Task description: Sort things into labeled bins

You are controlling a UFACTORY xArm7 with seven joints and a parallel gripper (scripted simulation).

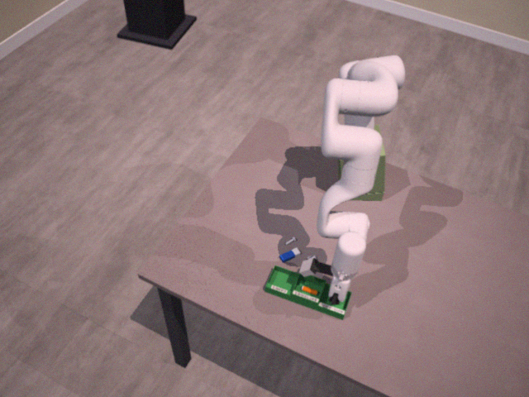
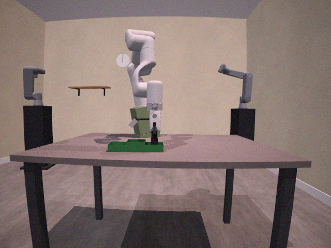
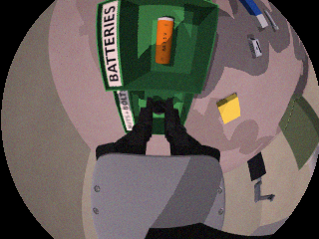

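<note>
Right now my hand is 2 cm above the black round piece. Also, from my hand: yellow piece: 12 cm behind, 3 cm below, 1 cm to the left; grey thing: 12 cm behind, 11 cm to the right, 3 cm below; orange thing: 8 cm to the right, 2 cm below.
</note>
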